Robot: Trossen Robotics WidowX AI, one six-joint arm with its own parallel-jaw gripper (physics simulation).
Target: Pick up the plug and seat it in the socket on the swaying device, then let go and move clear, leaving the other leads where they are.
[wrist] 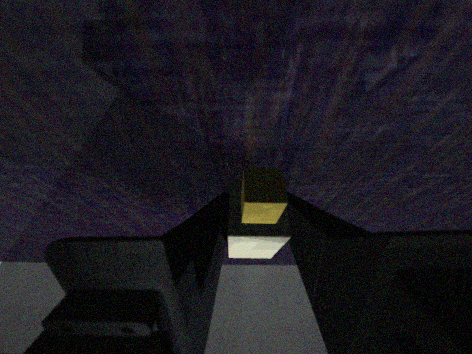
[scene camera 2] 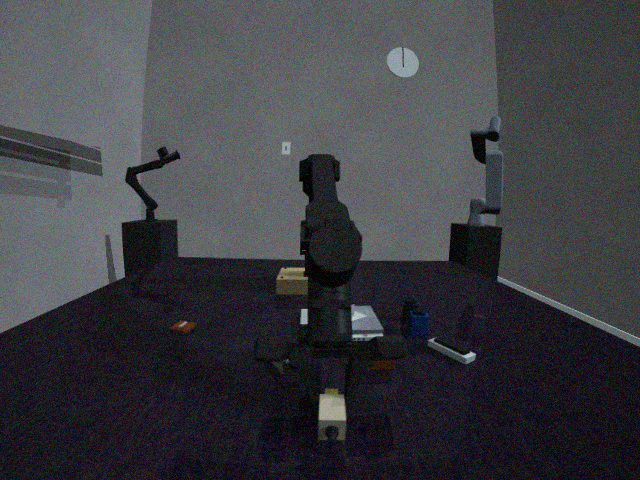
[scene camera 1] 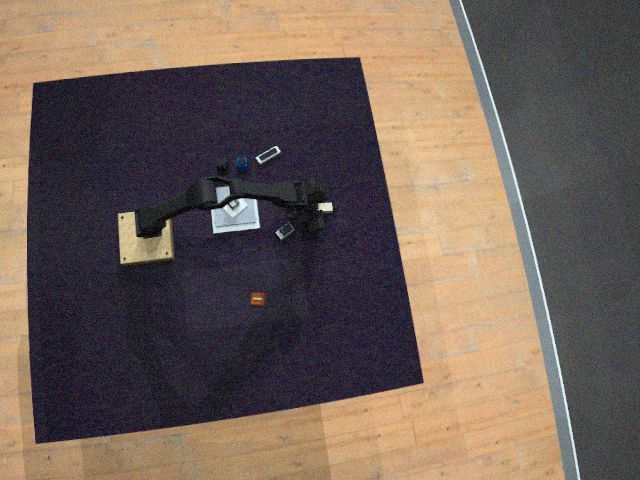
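The plug [scene camera 1: 325, 207] [scene camera 2: 331, 410] [wrist: 257, 246] is a cream block with a yellow tip that points towards the arm's base. My gripper [scene camera 1: 318, 207] [scene camera 2: 331, 396] [wrist: 254, 198] is shut on the plug, one dark finger against each side. Whether the plug touches the mat cannot be told. The device [scene camera 1: 250, 214] [scene camera 2: 369, 324] is a pale grey slab between the arm's base and the gripper. On it sits a turned white block [scene camera 1: 234, 210] with a dark square opening, which looks like the socket. The arm hides part of the device in both scene views.
Near the gripper lies a small grey block with a dark top [scene camera 1: 284, 230] [scene camera 2: 280, 365]. An orange piece [scene camera 2: 381, 365] shows behind the gripper. A blue block [scene camera 1: 241, 163] [scene camera 2: 419, 323], a black block [scene camera 1: 221, 167] and a white bar [scene camera 1: 260, 159] [scene camera 2: 451, 352] lie to one side, another orange block [scene camera 1: 257, 302] [scene camera 2: 178, 329] opposite.
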